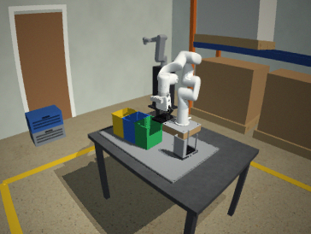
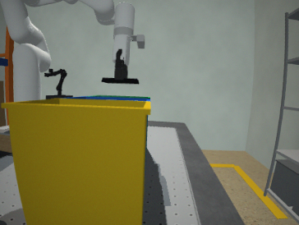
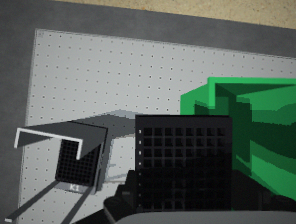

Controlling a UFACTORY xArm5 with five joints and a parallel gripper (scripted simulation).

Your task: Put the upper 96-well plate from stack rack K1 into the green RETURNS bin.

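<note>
Right now the green bin is 40 mm ahead of my hand, 110 mm to the right of it and 160 mm below it. Also, from my hand: yellow bin: 80 mm ahead, 370 mm to the right, 160 mm below; then blue bin: 60 mm ahead, 240 mm to the right, 160 mm below; then black 96-well plate: 10 mm below.
</note>
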